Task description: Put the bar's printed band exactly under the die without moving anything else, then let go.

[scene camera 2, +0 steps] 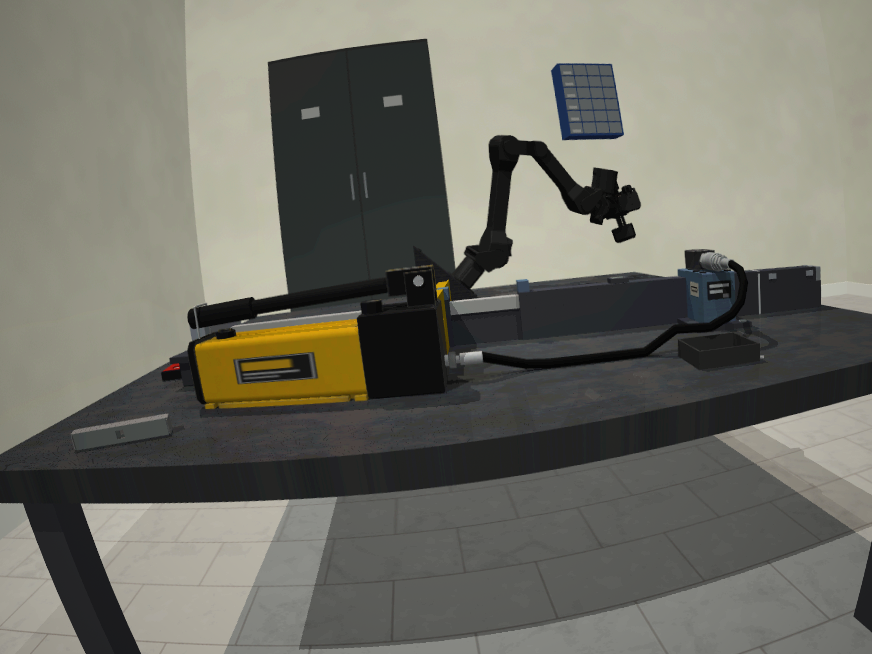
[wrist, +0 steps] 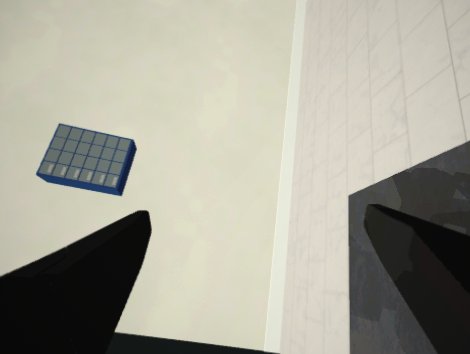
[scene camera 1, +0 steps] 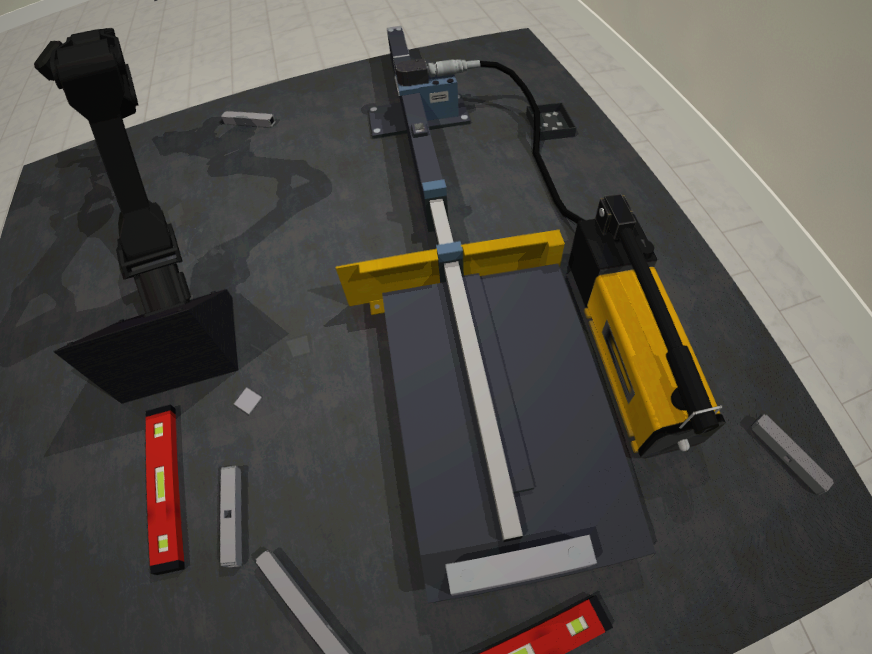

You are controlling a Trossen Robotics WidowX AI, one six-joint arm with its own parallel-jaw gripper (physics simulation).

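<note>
The long pale bar lies along the dark bed, passes through the yellow fence and ends at the dark rail's near blue clip. No printed band can be made out on it. The blue punch unit stands at the far end of the rail, with a dark head on top. The die cannot be told apart there. My gripper is open and empty, raised high above the table and away from the bar. It does not show clearly in scene camera 1.
A yellow pump stands right of the bed, its black hose running to the punch unit. A yellow fence crosses the bed. A small tray, red levels and loose pale bars lie around.
</note>
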